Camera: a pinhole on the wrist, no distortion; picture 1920 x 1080 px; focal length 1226.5 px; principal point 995.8 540.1 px. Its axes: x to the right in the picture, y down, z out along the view. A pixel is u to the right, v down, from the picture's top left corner.
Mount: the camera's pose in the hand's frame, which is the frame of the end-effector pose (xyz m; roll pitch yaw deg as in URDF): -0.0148 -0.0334 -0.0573 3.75 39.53 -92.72
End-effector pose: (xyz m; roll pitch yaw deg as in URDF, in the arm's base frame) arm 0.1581 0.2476 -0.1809 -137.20 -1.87 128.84
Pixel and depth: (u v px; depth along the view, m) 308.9 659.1 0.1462
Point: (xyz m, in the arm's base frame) 0.0710 0.1640 -0.2171
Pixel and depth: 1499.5 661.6 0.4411
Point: -0.1752 -0.0543 0.0036
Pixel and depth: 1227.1 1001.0 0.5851
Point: -0.3968 -0.0185 -0.0765
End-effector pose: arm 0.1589 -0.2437 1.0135 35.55 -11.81 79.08
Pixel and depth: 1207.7 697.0 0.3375
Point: 0.4906 -0.3065 0.9776
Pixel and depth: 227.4 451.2 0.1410
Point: 0.2539 -0.3088 1.0610
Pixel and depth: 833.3 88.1 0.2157
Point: 0.3195 -0.3916 1.0082
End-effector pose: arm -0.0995 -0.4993 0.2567 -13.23 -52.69 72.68
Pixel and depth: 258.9 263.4 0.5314
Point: -0.2789 -1.0198 0.4584
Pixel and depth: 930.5 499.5 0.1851
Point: -0.0229 -0.6484 0.2998
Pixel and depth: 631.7 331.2 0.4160
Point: -0.1027 -0.8860 0.3872
